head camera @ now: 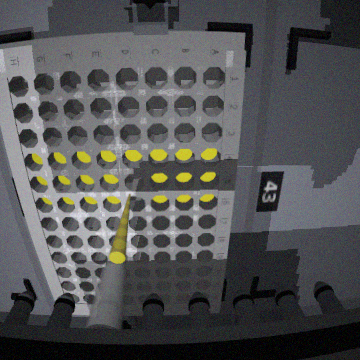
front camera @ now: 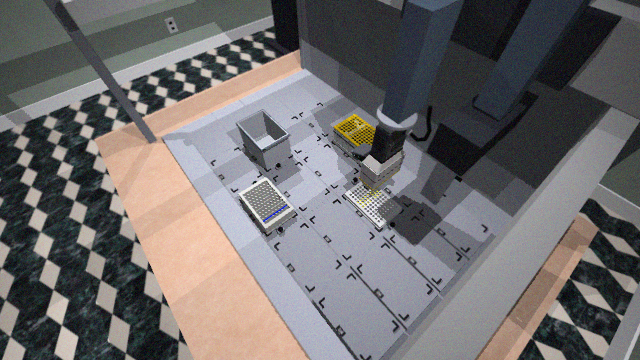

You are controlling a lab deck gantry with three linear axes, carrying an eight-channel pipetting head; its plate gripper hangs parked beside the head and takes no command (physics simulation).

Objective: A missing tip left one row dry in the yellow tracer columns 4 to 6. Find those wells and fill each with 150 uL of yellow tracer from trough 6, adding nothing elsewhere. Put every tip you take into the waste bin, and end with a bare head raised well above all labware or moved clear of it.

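Observation:
The well plate (front camera: 363,212) (head camera: 190,42) lies under the pipetting head (front camera: 390,142). In the head camera view, column 4 shows yellow in all rows. Columns 5 and 6 show yellow in rows A to C and E to H; well D5 (head camera: 133,181) and well D6 (head camera: 137,204) look dark. One tip (head camera: 118,245) on the head holds yellow liquid; its point appears between D5 and D6, height unclear. The trough block (front camera: 280,223) shows a blue line; yellow in trough 6 cannot be made out. The waste bin (front camera: 272,156) stands open. The plate gripper's fingers cannot be made out.
The yellow tip rack (front camera: 345,136) stands behind the plate, partly hidden by the head. Several bare nozzles (head camera: 153,304) sit beside the tip. A black label 43 (head camera: 270,191) is right of the plate. The bin and trough block stand left of the plate in the front view.

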